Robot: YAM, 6 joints.
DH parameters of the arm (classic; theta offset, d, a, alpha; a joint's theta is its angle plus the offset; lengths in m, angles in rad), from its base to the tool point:
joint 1: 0 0.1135 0.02 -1.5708
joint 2: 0 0 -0.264 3.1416
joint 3: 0.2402 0 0.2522 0
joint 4: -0.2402 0 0.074 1.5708
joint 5: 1.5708 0 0 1.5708
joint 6: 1.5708 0.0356 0 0
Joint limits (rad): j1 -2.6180..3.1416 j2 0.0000..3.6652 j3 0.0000..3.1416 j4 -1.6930..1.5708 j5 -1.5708..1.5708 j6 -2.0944..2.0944
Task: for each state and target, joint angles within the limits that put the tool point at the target. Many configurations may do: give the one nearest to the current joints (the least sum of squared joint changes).
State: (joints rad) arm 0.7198 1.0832 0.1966 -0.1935 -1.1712 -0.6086
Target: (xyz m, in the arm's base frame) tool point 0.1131 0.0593 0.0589
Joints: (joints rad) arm 0.2524 1.4757 0.1424 -0.0944 -0.9608 -0.6086
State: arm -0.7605 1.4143 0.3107 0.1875 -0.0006 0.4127
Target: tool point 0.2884 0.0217 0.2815
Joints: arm 0.0628 1.2526 0.7574 0.3195 -0.0997 0.4127
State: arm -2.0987 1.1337 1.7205 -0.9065 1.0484 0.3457
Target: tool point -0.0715 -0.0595 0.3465
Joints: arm -2.1185 0.7187 1.0440 -1.2799 1.0051 0.3457
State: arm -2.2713 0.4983 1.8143 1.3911 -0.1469 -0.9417
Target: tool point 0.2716 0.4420 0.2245
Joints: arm -2.0936 0.0000 2.1606 1.5708 -0.4237 -0.9417
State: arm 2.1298 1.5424 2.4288 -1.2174 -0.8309 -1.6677
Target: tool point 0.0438 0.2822 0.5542
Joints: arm 1.3321 1.7033 2.4672 -1.1078 -0.7466 -1.6677
